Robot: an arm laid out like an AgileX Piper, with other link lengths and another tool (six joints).
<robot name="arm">
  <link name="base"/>
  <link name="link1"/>
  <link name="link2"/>
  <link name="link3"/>
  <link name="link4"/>
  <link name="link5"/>
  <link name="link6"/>
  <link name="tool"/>
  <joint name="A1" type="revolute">
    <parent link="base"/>
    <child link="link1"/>
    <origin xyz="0 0 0.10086" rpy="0 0 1.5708"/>
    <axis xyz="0 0 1"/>
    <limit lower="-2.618" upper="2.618"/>
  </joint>
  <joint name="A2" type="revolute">
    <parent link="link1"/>
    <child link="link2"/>
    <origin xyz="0 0 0" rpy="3.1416 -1.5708 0"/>
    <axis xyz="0 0 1"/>
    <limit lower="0" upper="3.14"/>
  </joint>
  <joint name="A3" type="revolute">
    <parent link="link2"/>
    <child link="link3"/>
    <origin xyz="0.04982 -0.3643 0" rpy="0 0 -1.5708"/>
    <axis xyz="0 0 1"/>
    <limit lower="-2.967" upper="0"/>
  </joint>
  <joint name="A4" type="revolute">
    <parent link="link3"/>
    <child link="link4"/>
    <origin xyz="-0.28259 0.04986 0" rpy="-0.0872 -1.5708 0"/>
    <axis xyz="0 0 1"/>
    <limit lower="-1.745" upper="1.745"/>
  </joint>
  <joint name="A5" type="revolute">
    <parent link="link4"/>
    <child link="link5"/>
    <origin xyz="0 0 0" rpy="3.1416 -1.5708 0"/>
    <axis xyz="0 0 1"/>
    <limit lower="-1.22" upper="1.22"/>
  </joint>
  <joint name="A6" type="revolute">
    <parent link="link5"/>
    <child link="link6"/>
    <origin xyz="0.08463 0 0" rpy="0 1.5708 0"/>
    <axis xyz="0 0 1"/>
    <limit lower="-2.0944" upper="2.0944"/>
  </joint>
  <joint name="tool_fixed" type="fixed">
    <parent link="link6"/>
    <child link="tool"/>
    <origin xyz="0.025 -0.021 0.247" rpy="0 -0.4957 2.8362"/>
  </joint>
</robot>
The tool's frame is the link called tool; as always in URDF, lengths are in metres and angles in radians.
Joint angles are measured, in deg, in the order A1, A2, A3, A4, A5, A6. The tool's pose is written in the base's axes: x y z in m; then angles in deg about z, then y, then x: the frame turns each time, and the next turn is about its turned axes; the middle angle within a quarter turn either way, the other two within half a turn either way. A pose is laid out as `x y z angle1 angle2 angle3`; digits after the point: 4 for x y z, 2 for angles.
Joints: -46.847 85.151 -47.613 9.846 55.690 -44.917
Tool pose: 0.2472 -0.2039 0.0077 96.12 25.49 171.15
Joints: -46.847 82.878 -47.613 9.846 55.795 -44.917
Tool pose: 0.2492 -0.2059 0.0203 95.48 27.21 169.68
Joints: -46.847 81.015 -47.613 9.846 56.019 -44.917
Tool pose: 0.2501 -0.2067 0.0305 94.97 28.50 168.52
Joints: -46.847 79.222 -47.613 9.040 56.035 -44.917
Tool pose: 0.2487 -0.2104 0.0401 95.04 30.34 167.90
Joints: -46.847 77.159 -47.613 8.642 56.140 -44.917
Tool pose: 0.2483 -0.2125 0.0514 94.66 32.09 166.80
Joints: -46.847 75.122 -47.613 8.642 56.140 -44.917
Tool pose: 0.2494 -0.2136 0.0630 93.83 33.68 165.28
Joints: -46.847 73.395 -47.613 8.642 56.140 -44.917
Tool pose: 0.2500 -0.2143 0.0728 93.08 35.01 163.95
